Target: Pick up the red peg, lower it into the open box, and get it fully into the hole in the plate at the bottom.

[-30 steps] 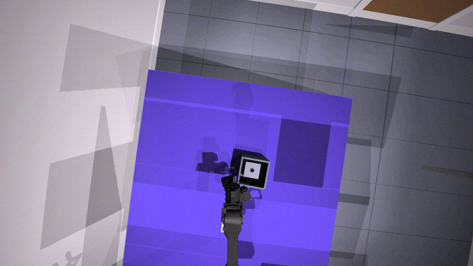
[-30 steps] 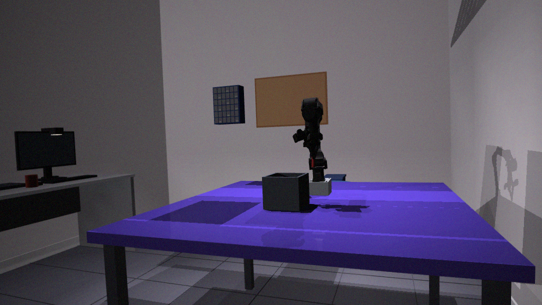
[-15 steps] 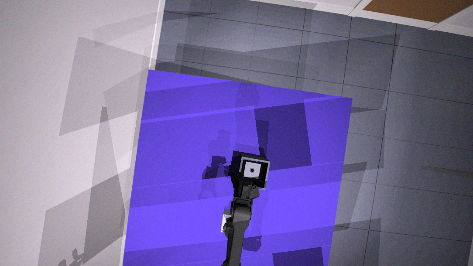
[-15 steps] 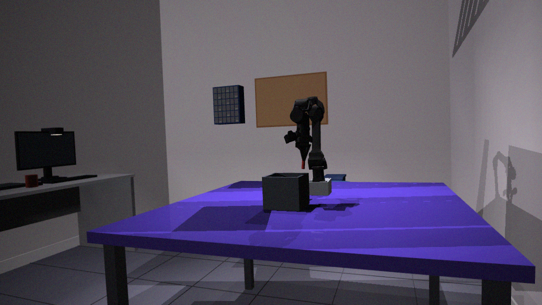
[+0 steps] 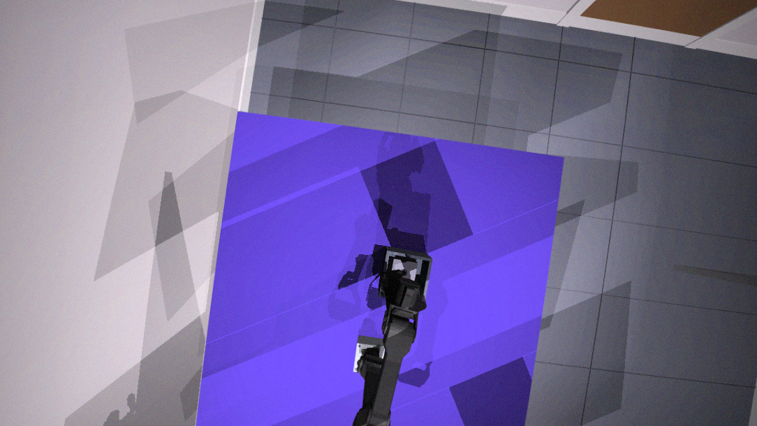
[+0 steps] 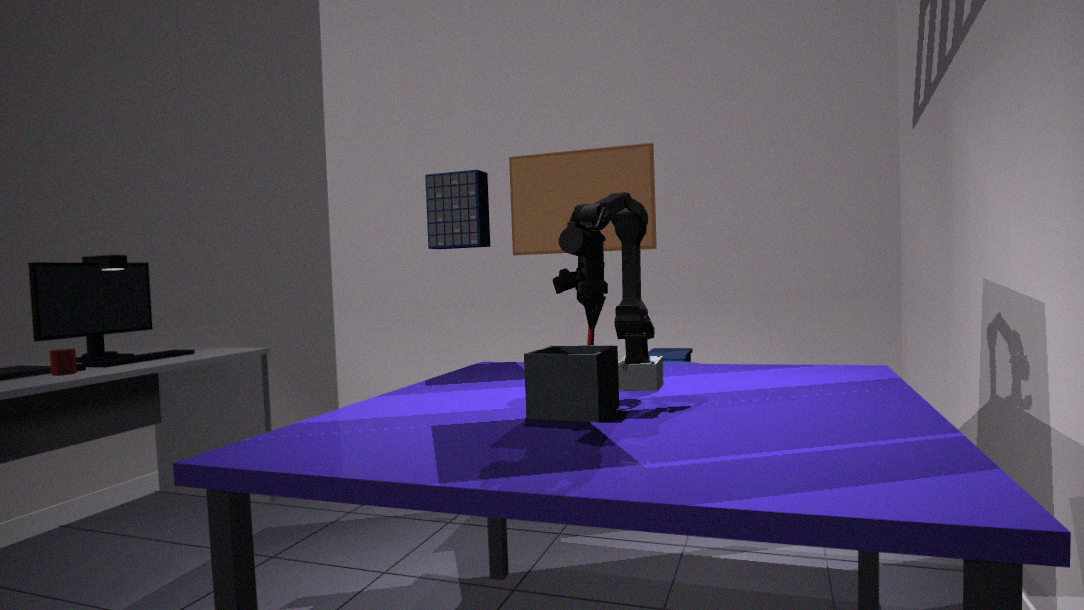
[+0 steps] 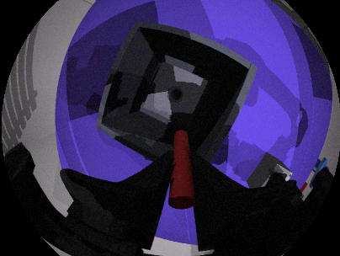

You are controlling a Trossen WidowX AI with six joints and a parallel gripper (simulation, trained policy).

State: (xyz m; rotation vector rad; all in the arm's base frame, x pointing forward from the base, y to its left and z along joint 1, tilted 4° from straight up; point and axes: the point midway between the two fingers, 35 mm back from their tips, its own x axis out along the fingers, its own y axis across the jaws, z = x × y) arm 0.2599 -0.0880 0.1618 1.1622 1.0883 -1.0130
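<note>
Now: gripper tip 3 cm short of the plate, 4 cm to the left of it and 13 cm above it. From my gripper tip the other things lie so: red peg 1 cm above.
</note>
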